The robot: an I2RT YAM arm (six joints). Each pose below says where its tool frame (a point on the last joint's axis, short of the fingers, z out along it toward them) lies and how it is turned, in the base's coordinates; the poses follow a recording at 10 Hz.
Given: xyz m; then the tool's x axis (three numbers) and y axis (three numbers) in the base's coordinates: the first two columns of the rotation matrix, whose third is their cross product.
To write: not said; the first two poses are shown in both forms.
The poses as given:
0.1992 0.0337 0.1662 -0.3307 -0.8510 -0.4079 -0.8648 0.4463 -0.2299
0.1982 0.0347 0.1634 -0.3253 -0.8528 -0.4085 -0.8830 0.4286 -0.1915
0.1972 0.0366 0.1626 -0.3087 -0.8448 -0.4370 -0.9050 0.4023 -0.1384
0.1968 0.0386 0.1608 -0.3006 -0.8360 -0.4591 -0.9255 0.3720 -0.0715
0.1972 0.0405 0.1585 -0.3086 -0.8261 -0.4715 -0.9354 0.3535 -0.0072
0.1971 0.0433 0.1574 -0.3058 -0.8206 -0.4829 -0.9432 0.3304 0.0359
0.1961 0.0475 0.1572 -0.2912 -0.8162 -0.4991 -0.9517 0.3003 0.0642
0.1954 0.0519 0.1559 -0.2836 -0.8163 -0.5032 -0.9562 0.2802 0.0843
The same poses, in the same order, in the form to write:
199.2 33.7 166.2; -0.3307 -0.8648 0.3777; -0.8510 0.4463 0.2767; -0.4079 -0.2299 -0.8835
198.2 34.7 163.4; -0.3253 -0.8830 0.3384; -0.8528 0.4286 0.2984; -0.4085 -0.1915 -0.8924
197.2 36.6 162.6; -0.3087 -0.9050 0.2927; -0.8448 0.4023 0.3528; -0.4370 -0.1384 -0.8887
196.8 38.6 160.8; -0.3006 -0.9255 0.2306; -0.8360 0.3720 0.4034; -0.4591 -0.0715 -0.8855
197.2 40.5 158.5; -0.3086 -0.9354 0.1726; -0.8261 0.3535 0.4388; -0.4715 -0.0072 -0.8818
197.1 43.3 157.4; -0.3058 -0.9432 0.1301; -0.8206 0.3304 0.4664; -0.4829 0.0359 -0.8750
196.1 47.5 157.2; -0.2912 -0.9517 0.0975; -0.8162 0.3003 0.4937; -0.4991 0.0642 -0.8642
195.4 51.9 155.9; -0.2836 -0.9562 0.0722; -0.8163 0.2802 0.5051; -0.5032 0.0843 -0.8600

